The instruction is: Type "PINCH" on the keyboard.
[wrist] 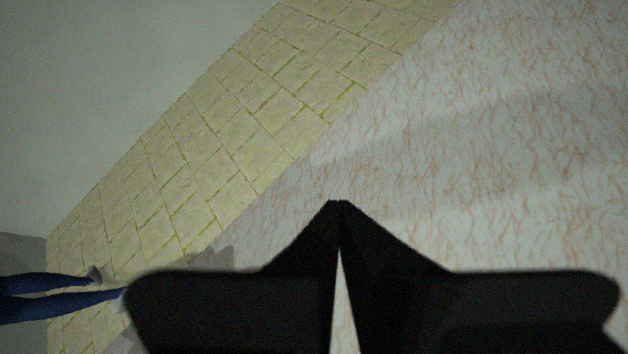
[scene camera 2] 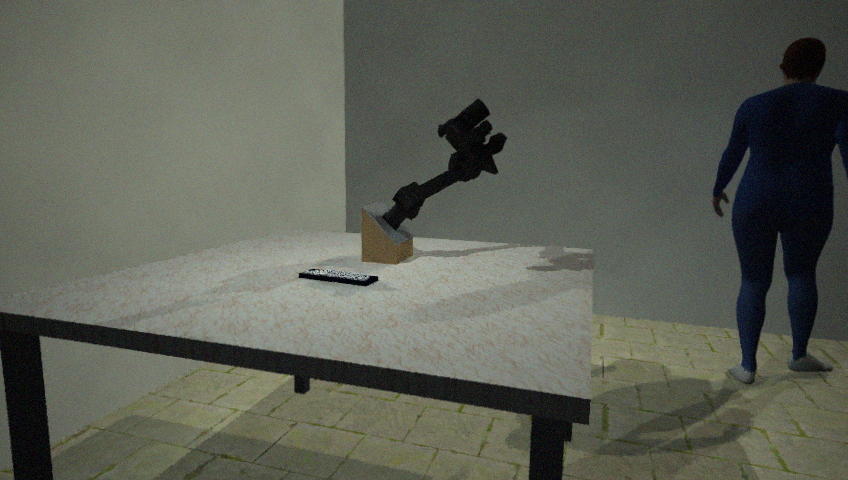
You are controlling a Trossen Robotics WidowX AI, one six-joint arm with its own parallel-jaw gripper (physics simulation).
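Seen in the pictures: gripper, fingertip midpoint: [wrist: 337, 209] [scene camera 2: 496, 173]; arm's base, link origin: [scene camera 2: 390, 221].
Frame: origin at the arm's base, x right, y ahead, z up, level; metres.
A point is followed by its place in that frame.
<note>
The keyboard [scene camera 2: 338, 276] @(z -0.108, x 0.056, y 0.359 m) is a thin black slab with pale, speckled keys. It lies flat on the table in front of the arm's wooden base block; its letters are too small to read. It does not show in the wrist view. My black gripper [scene camera 2: 490, 159] @(z 0.176, x -0.353, y 0.229 m) [wrist: 337, 209] @(z 0.176, x -0.353, y 0.229 m) is shut and empty, with its two fingertips meeting. It is held high above the table, up and to the right of the keyboard in the scene view, well apart from it.
The arm stands on a wedge-shaped wooden block [scene camera 2: 379, 242] @(z -0.056, x 0.013, y 0.093 m) behind the keyboard. The pale, red-veined table [scene camera 2: 505, 333] @(z -0.124, x -0.402, y 0.673 m) [wrist: 500, 150] @(z -0.124, x -0.331, y 0.459 m) has a dark edge. A person in blue [scene camera 2: 784, 172] [wrist: 45, 305] stands on the tiled floor beyond the table. Walls rise behind.
</note>
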